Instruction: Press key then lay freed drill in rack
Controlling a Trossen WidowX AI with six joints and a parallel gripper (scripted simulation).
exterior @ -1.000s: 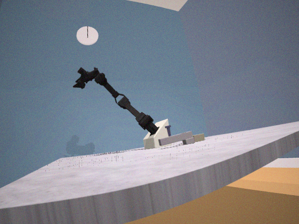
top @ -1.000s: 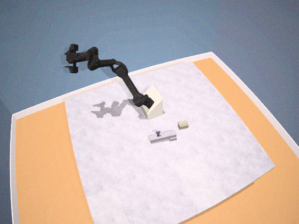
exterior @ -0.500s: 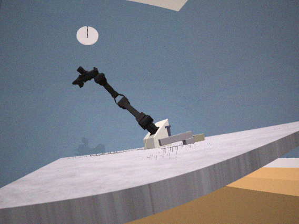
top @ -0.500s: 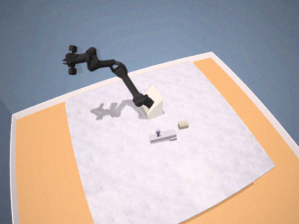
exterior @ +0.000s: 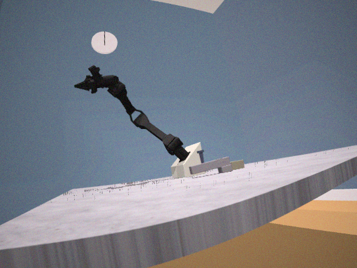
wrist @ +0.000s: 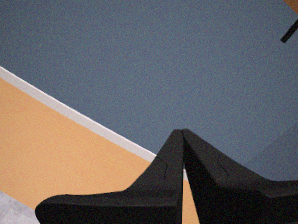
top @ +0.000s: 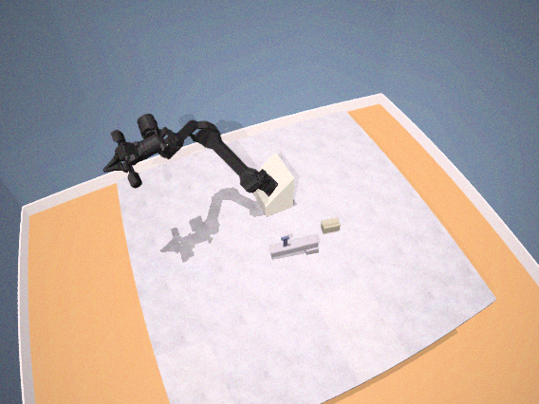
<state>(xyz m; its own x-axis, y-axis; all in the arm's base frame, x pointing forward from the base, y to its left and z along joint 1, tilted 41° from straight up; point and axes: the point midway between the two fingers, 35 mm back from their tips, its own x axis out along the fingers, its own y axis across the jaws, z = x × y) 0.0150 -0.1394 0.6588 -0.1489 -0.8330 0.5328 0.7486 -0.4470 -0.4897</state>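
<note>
The key lies 49 cm to the left of my gripper tip, 43 cm below it and 28 cm ahead of it. The rest, counted from my gripper tip: olive-tan rack 71 cm to the left, 49 cm below, 28 cm ahead; drill 54 cm to the left, 46 cm below, 30 cm ahead; holder block 52 cm to the left, 47 cm below, 29 cm ahead.
</note>
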